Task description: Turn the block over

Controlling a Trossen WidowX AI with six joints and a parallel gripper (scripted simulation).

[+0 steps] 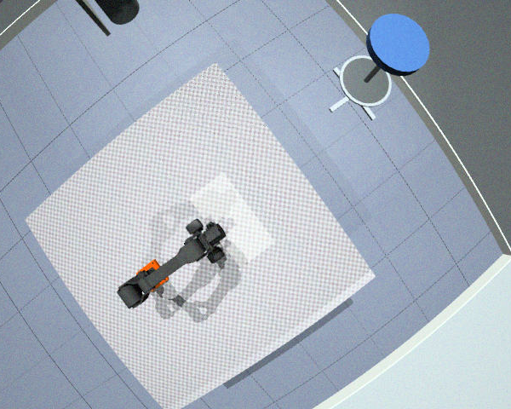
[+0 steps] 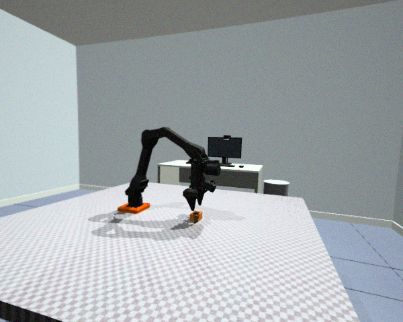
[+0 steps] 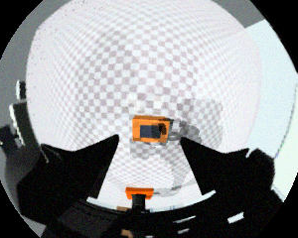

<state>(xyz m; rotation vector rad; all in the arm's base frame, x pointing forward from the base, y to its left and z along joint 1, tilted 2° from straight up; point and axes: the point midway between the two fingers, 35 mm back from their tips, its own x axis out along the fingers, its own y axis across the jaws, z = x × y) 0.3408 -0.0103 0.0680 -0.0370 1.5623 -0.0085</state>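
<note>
The orange block is 30 mm below my gripper tip.
</note>
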